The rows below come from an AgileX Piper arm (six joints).
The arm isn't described. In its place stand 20 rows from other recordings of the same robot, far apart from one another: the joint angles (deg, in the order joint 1, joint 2, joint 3, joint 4, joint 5, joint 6), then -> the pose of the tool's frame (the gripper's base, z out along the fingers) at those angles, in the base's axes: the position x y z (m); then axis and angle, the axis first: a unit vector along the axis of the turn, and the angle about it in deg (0 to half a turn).
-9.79, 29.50, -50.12, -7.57, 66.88, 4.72 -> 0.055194, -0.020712, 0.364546, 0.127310, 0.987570, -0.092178, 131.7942
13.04, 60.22, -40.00, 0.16, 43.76, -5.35 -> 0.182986, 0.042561, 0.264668, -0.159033, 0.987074, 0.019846, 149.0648
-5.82, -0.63, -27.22, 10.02, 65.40, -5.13 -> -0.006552, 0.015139, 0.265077, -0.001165, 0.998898, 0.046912, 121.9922
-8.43, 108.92, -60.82, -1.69, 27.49, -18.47 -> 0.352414, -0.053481, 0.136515, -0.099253, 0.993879, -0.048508, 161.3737
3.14, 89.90, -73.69, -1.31, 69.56, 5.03 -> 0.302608, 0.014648, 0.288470, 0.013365, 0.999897, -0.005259, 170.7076
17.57, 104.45, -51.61, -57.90, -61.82, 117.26 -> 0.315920, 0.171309, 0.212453, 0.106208, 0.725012, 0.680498, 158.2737
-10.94, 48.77, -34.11, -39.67, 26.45, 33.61 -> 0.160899, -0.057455, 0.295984, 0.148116, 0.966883, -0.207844, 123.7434
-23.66, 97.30, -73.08, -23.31, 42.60, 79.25 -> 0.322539, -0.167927, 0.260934, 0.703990, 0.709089, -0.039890, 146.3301
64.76, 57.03, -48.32, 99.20, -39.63, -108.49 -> 0.136980, 0.156203, 0.372835, -0.332173, 0.939362, 0.085200, 99.2108
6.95, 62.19, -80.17, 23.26, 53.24, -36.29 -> 0.196004, 0.052896, 0.468515, -0.340678, 0.936580, 0.082194, 116.9910
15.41, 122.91, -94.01, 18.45, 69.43, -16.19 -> 0.398206, 0.137728, 0.170755, 0.210350, -0.966261, -0.148638, 176.8254
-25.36, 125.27, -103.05, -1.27, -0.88, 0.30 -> 0.477072, -0.226088, 0.252409, 0.208117, 0.963573, -0.167970, 108.5785
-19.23, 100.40, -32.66, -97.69, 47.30, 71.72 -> 0.223248, -0.148066, 0.130189, 0.042126, 0.885911, -0.461938, 168.6428
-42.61, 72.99, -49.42, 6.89, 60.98, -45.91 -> 0.165205, -0.138996, 0.256367, -0.004410, 0.999698, -0.024173, 168.1239
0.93, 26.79, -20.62, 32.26, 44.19, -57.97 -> 0.080040, 0.035161, 0.246636, -0.379625, 0.923480, 0.055404, 127.5131
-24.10, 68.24, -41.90, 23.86, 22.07, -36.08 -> 0.224630, -0.085330, 0.268990, 0.055512, 0.995780, -0.073078, 131.7782
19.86, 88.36, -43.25, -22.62, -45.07, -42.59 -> 0.296232, 0.133347, 0.265717, -0.722644, 0.657657, -0.212773, 90.0314
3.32, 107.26, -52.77, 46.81, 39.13, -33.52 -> 0.313264, 0.060113, 0.125651, -0.000491, 0.969918, 0.243433, 171.1785
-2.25, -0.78, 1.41, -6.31, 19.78, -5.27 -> 0.052986, -0.005469, 0.174779, -0.063586, 0.992194, -0.107277, 106.1679
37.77, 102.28, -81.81, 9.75, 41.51, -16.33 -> 0.306093, 0.250094, 0.269550, -0.408953, 0.903525, 0.128060, 149.2928
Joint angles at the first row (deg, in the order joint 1, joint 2, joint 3, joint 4, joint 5, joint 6):
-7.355, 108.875, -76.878, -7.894, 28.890, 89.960
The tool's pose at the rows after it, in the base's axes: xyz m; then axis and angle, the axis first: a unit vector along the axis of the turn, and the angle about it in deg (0 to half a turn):
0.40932, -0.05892, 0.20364, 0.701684, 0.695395, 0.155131, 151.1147
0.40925, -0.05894, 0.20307, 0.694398, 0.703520, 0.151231, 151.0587
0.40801, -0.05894, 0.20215, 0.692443, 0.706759, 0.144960, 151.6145
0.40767, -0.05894, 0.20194, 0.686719, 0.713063, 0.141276, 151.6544
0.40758, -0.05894, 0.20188, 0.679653, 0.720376, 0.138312, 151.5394
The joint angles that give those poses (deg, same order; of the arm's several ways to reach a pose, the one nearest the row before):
-7.355, 109.549, -76.878, -7.895, 28.890, 88.932
-7.355, 109.614, -76.880, -7.894, 29.013, 87.661
-7.356, 109.613, -76.831, -7.893, 29.826, 87.183
-7.355, 109.612, -76.830, -7.894, 30.077, 86.184
-7.355, 109.613, -76.830, -7.894, 30.144, 85.004

